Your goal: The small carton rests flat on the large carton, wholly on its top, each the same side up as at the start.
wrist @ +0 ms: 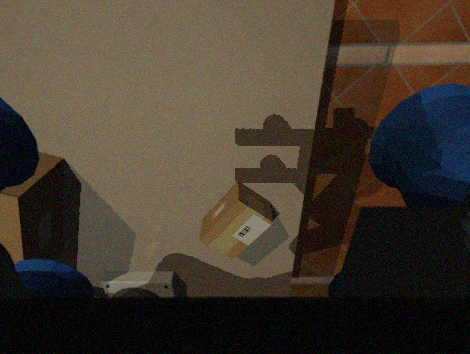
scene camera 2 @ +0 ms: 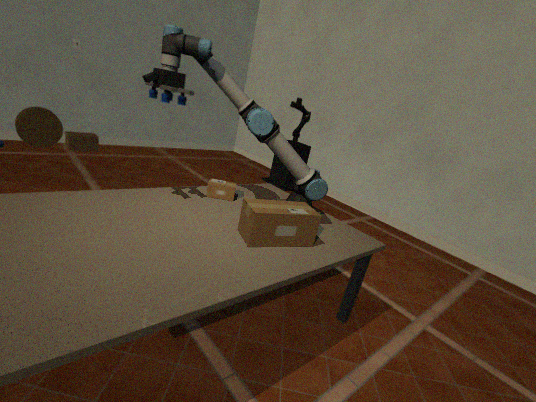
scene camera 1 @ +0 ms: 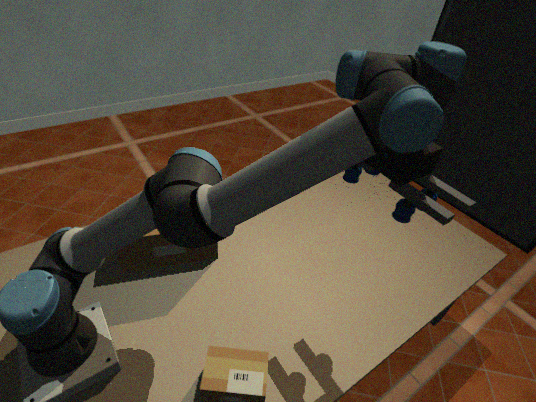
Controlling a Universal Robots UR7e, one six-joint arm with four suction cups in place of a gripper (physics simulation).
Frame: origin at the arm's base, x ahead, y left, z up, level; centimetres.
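Seen in the pictures: hand at its tool point: (wrist: 209, 226) (scene camera 2: 167, 101) (scene camera 1: 385, 191); arm's base at its link origin: (scene camera 1: 65, 345).
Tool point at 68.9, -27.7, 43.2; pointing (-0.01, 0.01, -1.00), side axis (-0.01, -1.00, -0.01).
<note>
Offsets run from my tool point to a thing's top centre, as dx, dy, dz. Level surfaces: height alone.
The small carton {-36.3, -1.3, -38.8} (scene camera 1: 235, 362) (scene camera 2: 221, 190) (wrist: 227, 231) rests on the table, with a white barcode label on its top. The large carton {-33.7, +48.7, -31.5} (scene camera 1: 155, 262) (scene camera 2: 270, 232) (wrist: 50, 225) stands apart from it on the table. In scene camera 1 the arm hides part of its top; in the wrist view it is at the left, partly hidden by blue suction cups. My gripper (scene camera 1: 390, 189) (scene camera 2: 167, 97) is open, its blue cups holding nothing. It hangs high above the table, away from both cartons. In the wrist view the small carton lies below, between the left and right cups.
The table {dz -46.5} (scene camera 1: 300, 260) (scene camera 2: 125, 250) (wrist: 175, 75) bears the arm's base (scene camera 1: 102, 345) (wrist: 142, 281), near the large carton. A table edge runs near the small carton in the wrist view. A dark stand (scene camera 2: 291, 162) is behind the arm. Gripper shadows fall beside the small carton.
</note>
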